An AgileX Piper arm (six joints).
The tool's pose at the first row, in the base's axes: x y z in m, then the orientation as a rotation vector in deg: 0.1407 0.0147 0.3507 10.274 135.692 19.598
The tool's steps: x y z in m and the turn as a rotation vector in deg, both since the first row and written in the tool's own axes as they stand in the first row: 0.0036 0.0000 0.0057 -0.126 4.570 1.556; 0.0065 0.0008 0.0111 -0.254 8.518 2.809; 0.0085 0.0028 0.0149 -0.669 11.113 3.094; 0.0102 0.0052 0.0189 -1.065 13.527 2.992; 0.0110 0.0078 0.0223 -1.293 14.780 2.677; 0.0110 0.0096 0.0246 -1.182 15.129 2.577; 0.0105 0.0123 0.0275 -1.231 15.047 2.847; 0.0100 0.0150 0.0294 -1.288 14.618 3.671; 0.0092 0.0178 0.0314 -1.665 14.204 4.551; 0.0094 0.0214 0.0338 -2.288 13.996 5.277; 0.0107 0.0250 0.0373 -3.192 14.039 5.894; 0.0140 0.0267 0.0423 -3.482 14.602 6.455; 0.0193 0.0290 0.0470 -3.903 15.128 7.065
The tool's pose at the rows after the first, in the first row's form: 0.1420 0.0166 0.3444 11.480 140.141 21.260; 0.1436 0.0191 0.3389 12.425 143.970 22.702; 0.1448 0.0222 0.3356 12.224 146.425 23.804; 0.1464 0.0256 0.3324 11.564 148.715 24.670; 0.1482 0.0289 0.3302 10.874 149.903 25.019; 0.1499 0.0311 0.3291 10.752 150.276 24.892; 0.1523 0.0341 0.3282 11.081 150.176 25.075; 0.1541 0.0370 0.3280 12.153 149.711 25.486; 0.1561 0.0399 0.3279 13.130 149.175 26.324; 0.1577 0.0438 0.3272 13.761 148.780 27.424; 0.1593 0.0482 0.3250 14.078 148.558 28.865; 0.1604 0.0515 0.3198 14.565 149.002 29.618; 0.1598 0.0558 0.3138 15.054 149.367 30.554
